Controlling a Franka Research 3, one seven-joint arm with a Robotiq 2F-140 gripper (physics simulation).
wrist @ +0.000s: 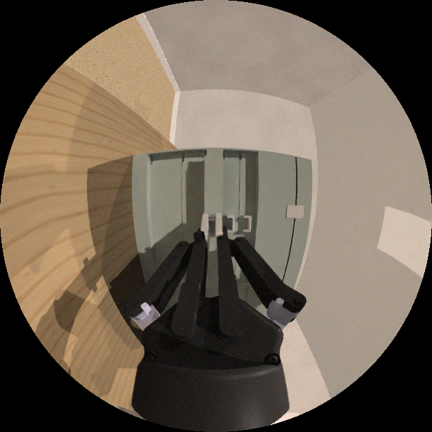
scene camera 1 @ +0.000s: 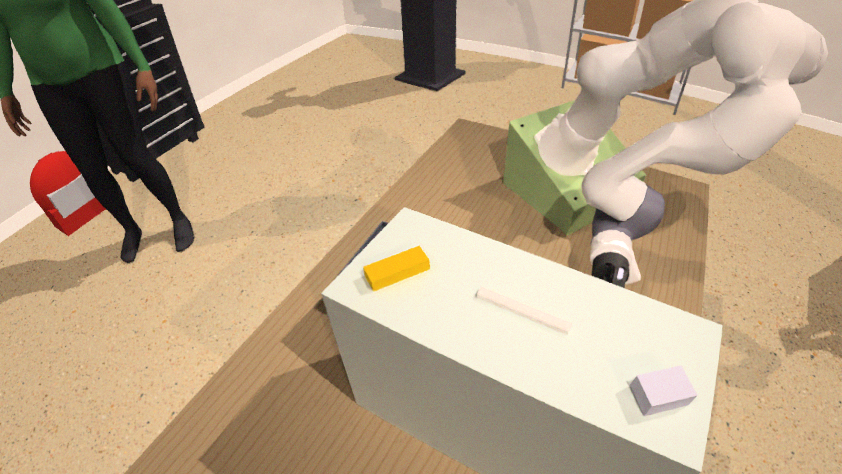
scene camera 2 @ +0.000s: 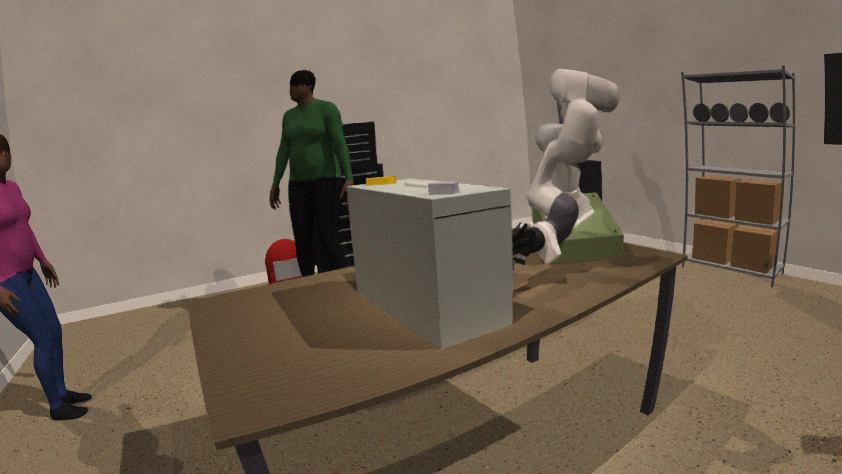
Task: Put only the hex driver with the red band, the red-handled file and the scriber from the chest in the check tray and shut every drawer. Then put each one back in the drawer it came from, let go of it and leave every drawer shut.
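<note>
The grey-green chest (scene camera 1: 530, 359) (scene camera 2: 394, 259) (wrist: 285, 185) stands on the table, its drawer side facing the arm. My gripper (wrist: 212, 220) (scene camera 2: 514, 243) is at the drawer fronts, its pale fingertips close together on either side of a small drawer handle. In scene camera 1 the fingertips are hidden behind the chest. Two more handles (wrist: 230, 223) (wrist: 247, 223) are beside them in the wrist view. Part of a dark object, possibly the check tray (scene camera 1: 369, 243), shows beyond the chest's left end. The red-banded hex driver, red-handled file and scriber do not show. How far any drawer stands out is unclear.
On the chest top lie a yellow block (scene camera 1: 397, 267) (scene camera 2: 381, 180), a pale bar (scene camera 1: 523, 310) and a lilac block (scene camera 1: 664, 389) (scene camera 2: 443, 187). The green arm base (scene camera 1: 536, 176) (scene camera 2: 589, 244) stands behind on the wooden table (scene camera 1: 282, 406) (scene camera 2: 253, 365). People stand beyond the table.
</note>
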